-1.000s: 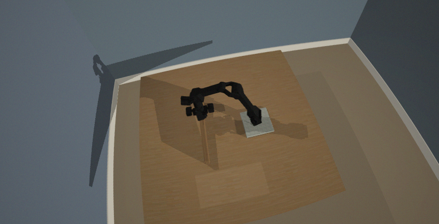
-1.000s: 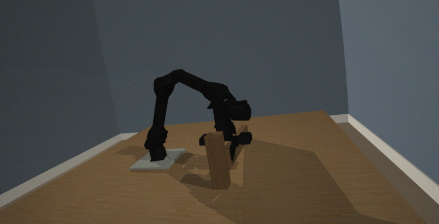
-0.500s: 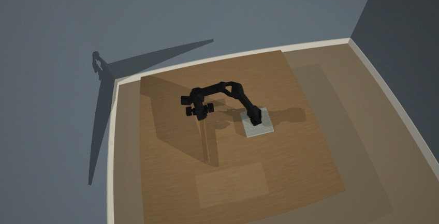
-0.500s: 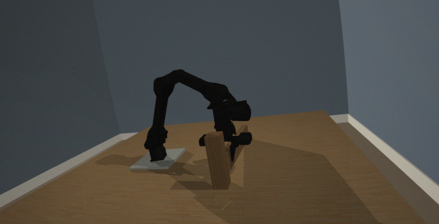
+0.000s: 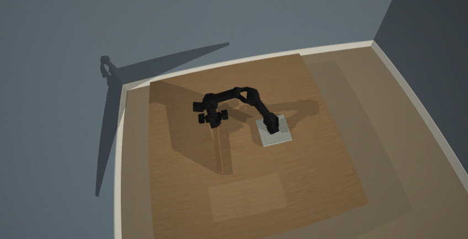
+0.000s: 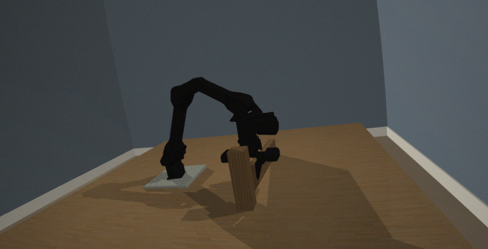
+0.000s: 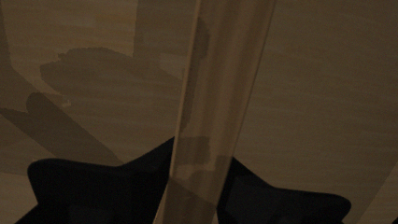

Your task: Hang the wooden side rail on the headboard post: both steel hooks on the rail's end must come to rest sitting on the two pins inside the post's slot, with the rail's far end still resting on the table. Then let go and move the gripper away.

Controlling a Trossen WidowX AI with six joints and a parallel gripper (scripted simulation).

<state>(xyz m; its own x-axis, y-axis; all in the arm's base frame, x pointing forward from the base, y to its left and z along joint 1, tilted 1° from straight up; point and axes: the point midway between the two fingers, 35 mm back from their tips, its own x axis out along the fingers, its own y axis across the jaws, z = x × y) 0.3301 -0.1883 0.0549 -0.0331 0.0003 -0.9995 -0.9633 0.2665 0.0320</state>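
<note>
My gripper tip is 10 cm to the left of the wooden headboard post, 4 cm below it and 3 cm past it.
</note>
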